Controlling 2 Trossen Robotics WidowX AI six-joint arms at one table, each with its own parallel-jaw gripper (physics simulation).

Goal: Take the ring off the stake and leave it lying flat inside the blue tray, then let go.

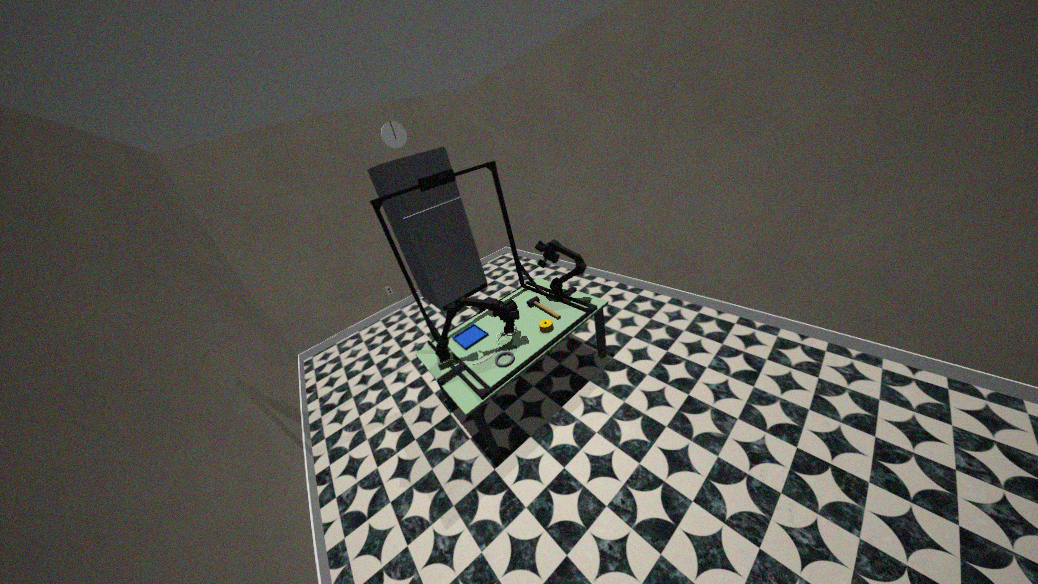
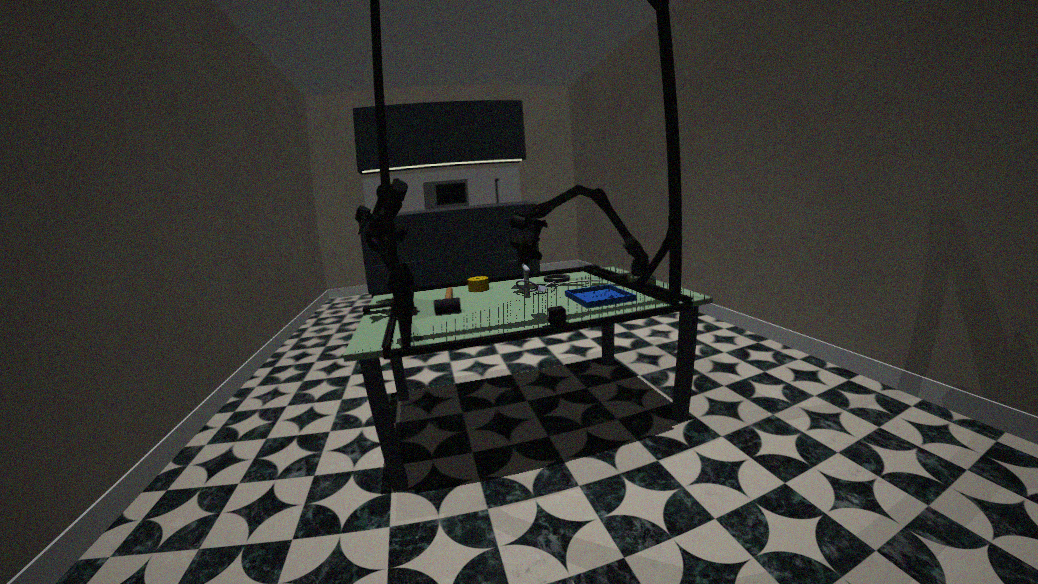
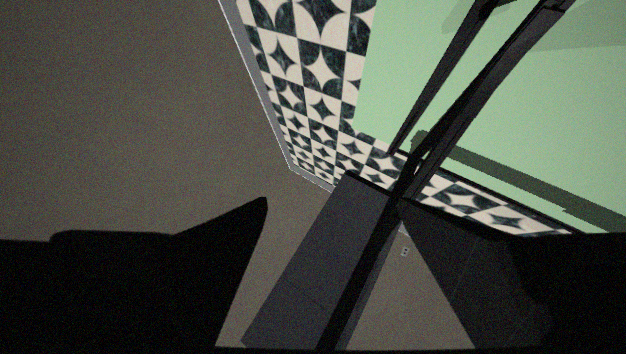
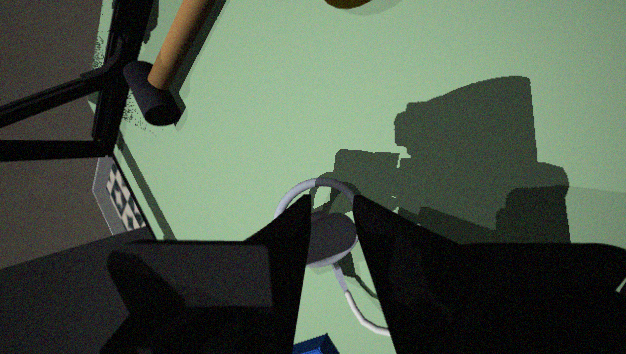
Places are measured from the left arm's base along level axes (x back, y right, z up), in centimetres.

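Pixels of known places: left gripper, between the fingertips: (image 1: pixel 545 258) (image 2: pixel 371 239) (image 3: pixel 332 203); right gripper, between the fingertips: (image 1: pixel 514 323) (image 2: pixel 520 267) (image 4: pixel 332 202); left arm's base, origin of its link: (image 1: pixel 559 296); right arm's base, origin of its link: (image 1: pixel 444 357) (image 2: pixel 640 274).
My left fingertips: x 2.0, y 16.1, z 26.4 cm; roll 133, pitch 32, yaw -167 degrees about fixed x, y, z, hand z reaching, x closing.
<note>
Ahead of a thing's pixels: the offset from my left fingertips to its top centre. "spot": to the spot under its first point. Level surfaces: height alone.
A grey stake {dx -48.4, dy -30.0, dz -16.9 cm} (image 4: pixel 330 233) (image 2: pixel 525 270) stands on the green table {dz -28.4 cm} (image 1: pixel 565 318) (image 4: pixel 311 88). A thin grey ring {spot: dx -44.7, dy -30.6, dz -23.3 cm} (image 4: pixel 295 191) is looped around the stake near its top. My right gripper (image 4: pixel 332 202) (image 1: pixel 509 330) (image 2: pixel 526 260) reaches down over the stake. Its fingers are shut on the stake's top; one fingertip is inside the ring and the other is at its rim. The blue tray {dx -75.1, dy -16.7, dz -26.2 cm} (image 1: pixel 470 336) (image 2: pixel 598 296) (image 4: pixel 315 345) lies empty beside it. My left gripper (image 1: pixel 545 250) (image 2: pixel 392 194) is open and empty, raised high off the table.
A hammer {dx -18.3, dy -22.7, dz -23.4 cm} (image 1: pixel 545 308) (image 4: pixel 171 46) (image 2: pixel 447 304) and a yellow roll {dx -27.2, dy -42.8, dz -23.4 cm} (image 1: pixel 546 325) (image 2: pixel 477 283) lie on the table's far half. A second dark ring {dx -61.8, dy -53.6, dz -26.9 cm} (image 1: pixel 505 359) lies flat near the front edge. A black frame (image 1: pixel 499 197) stands over the table.
</note>
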